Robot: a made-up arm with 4 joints.
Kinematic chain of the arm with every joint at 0, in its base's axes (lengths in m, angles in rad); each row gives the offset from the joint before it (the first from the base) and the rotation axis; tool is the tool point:
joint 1: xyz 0 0 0.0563 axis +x
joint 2: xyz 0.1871 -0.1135 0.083 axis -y
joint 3: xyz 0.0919 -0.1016 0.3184 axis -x
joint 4: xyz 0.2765 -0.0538 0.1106 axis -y
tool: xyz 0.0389 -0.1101 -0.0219
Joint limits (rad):
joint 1: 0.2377..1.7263
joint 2: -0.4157..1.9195
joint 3: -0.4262..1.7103
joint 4: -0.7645..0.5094
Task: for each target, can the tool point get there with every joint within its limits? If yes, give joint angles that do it. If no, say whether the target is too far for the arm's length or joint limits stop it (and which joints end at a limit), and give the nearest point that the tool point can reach.
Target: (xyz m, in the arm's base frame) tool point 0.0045 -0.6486 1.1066
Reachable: no: too far | nearest point 0.0791 -0.4376 0.6994 | short by 0.465 m
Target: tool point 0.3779 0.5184 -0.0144
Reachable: no: joint limits stop it (at a limit: joint 1, joint 2, joint 3, joint 4) | nearest point 0.6621 -0.1515 -0.3646 | short by 0.808 m
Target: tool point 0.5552 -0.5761 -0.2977
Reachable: yes | joints 1.5843 0.0926 0.2639 0.3678
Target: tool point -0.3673 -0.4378 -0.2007
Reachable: yes | joints 1.4593 1.7410 0.5258 0.3891
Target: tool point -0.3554 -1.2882 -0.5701
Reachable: no: too far | nearest point -0.0744 -0.6636 -0.2664 | short by 0.749 m
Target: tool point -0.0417 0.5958 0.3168
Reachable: no: joint limits stop it (at a limit: joint 1, joint 2, joint 3, joint 4) | nearest point -0.3914 -0.1541 0.3402 | short by 0.828 m
